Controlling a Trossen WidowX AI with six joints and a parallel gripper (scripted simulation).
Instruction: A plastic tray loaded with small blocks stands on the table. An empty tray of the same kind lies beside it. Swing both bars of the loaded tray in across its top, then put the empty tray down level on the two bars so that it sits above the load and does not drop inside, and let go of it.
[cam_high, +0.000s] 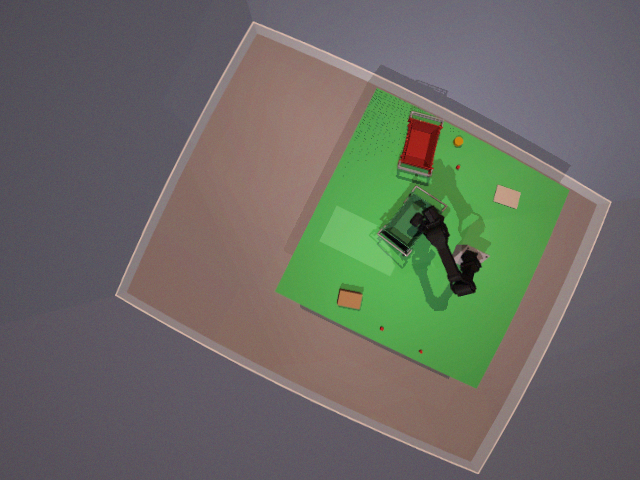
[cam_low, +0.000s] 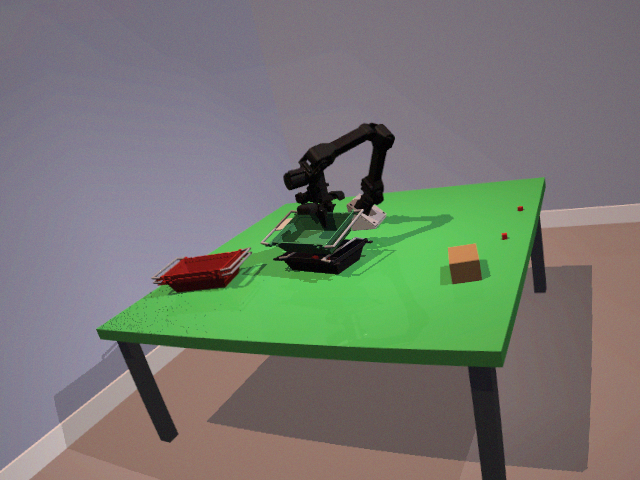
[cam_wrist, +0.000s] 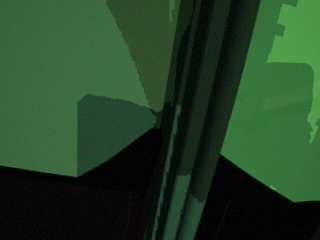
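Now: the green tray 70 mm ahead of my gripper tip, 30 mm to the right of it and 10 mm above it. The rest, counted from my gripper tip: brown box 460 mm to the left, 230 mm ahead, 80 mm below; then tan flat plate 470 mm behind, 360 mm to the right, 110 mm below.
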